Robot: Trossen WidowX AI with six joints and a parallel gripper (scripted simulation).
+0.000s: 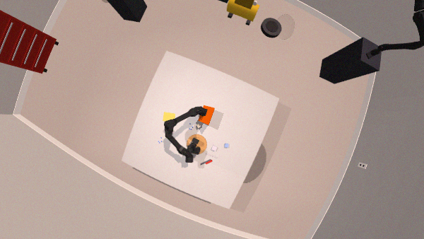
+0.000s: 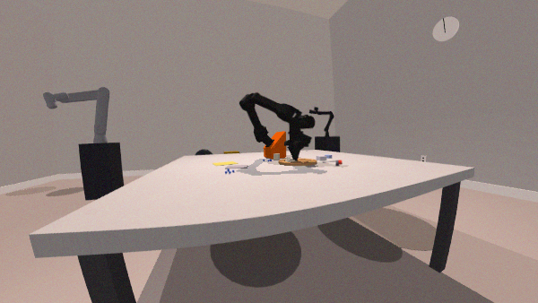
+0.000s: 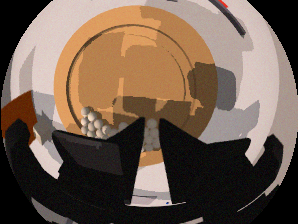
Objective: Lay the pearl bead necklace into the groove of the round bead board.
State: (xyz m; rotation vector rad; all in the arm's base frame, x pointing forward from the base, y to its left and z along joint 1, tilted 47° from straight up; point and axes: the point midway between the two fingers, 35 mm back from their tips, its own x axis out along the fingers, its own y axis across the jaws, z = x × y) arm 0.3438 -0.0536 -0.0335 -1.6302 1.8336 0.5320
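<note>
Now: gripper tip 30 mm past the round tan bead board, 30 mm to the right of it and 10 mm above it. Round my gripper tip: tool 120 mm ahead, 180 mm to the left, 10 mm below; white square 40 mm behind, 200 mm to the left; pale blue cube 100 mm behind, 310 mm to the left, 10 mm below.
</note>
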